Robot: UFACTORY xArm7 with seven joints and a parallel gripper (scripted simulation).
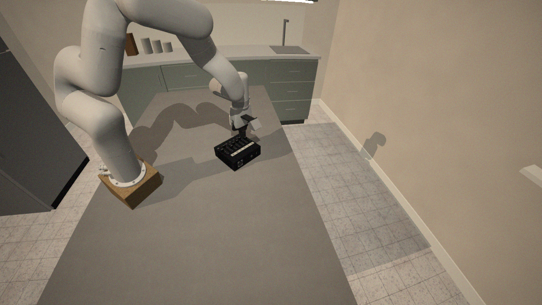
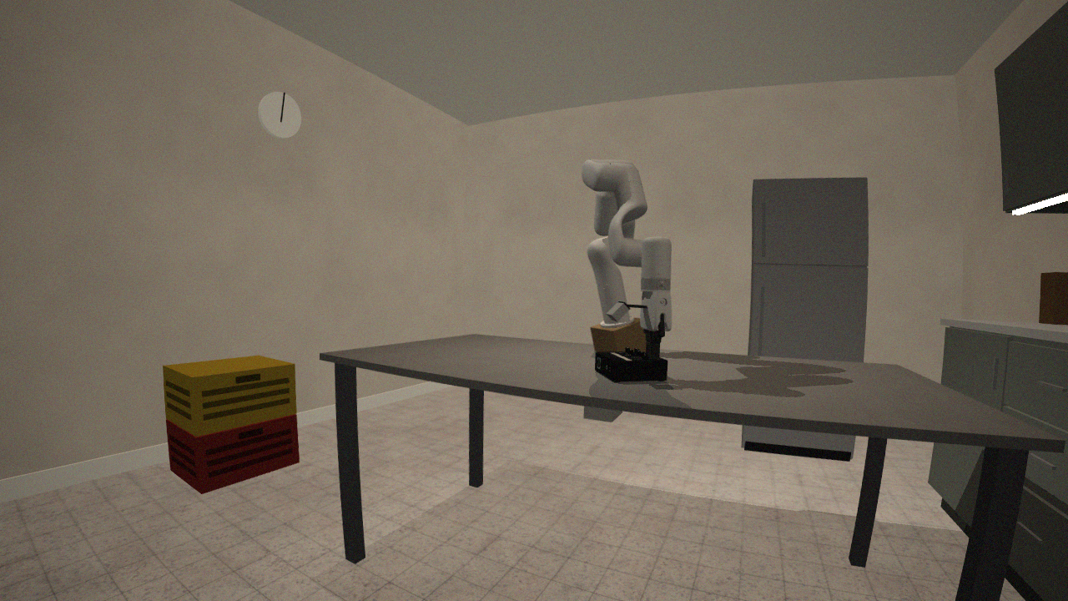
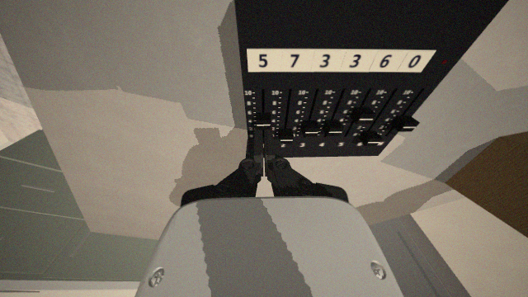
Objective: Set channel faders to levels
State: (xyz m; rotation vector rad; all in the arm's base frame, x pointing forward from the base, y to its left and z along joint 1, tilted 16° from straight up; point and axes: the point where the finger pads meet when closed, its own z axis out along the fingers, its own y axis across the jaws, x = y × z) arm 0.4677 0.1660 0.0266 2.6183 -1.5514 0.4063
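The channel 1 fader cap is 1 cm ahead of my hand, 2 cm to the right of it and 1 cm below it. Also, from my hand: channel 2 fader cap 2 cm behind, 1 cm to the right, 1 cm below; then channel 4 fader cap 5 cm behind, 4 cm to the right, 1 cm below; then channel 3 fader cap 3 cm behind, 3 cm to the right, 1 cm below.
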